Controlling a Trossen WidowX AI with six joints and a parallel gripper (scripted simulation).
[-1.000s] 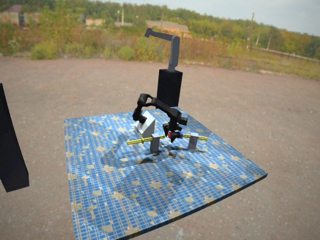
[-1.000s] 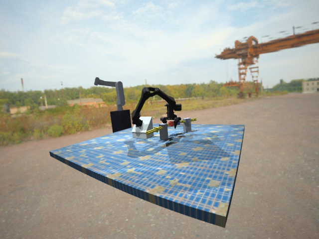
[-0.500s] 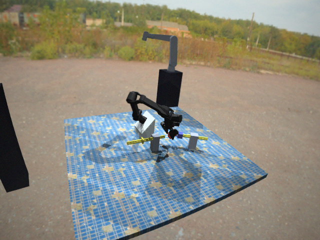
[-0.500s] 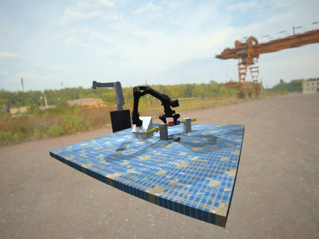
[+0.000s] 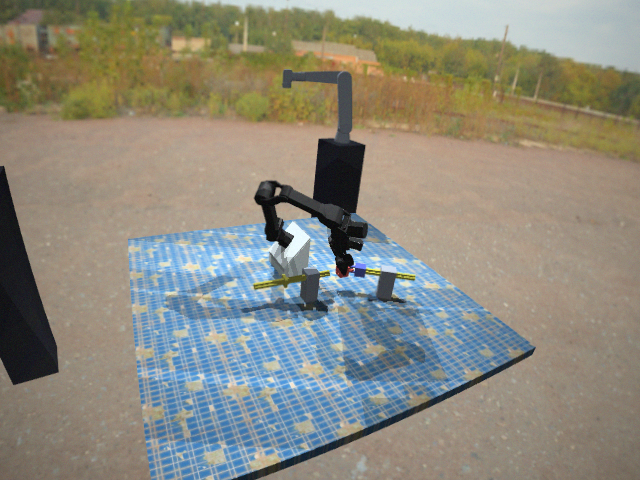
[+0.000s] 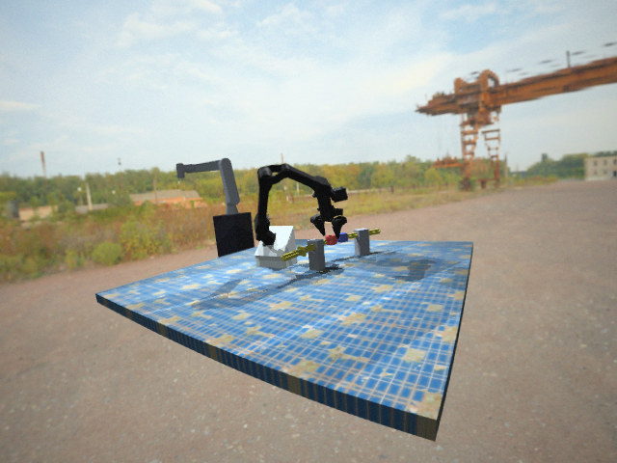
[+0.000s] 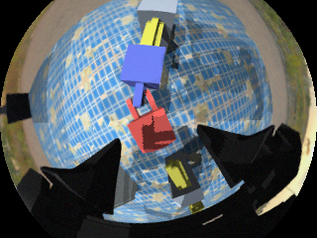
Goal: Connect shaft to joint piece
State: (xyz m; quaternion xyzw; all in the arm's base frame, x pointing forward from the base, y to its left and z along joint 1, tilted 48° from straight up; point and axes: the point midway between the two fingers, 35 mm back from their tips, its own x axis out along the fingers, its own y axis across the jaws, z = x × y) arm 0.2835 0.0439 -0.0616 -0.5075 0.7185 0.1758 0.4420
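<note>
My gripper tip is 1 cm to the right of the red square joint piece and 1 cm above it.
</note>
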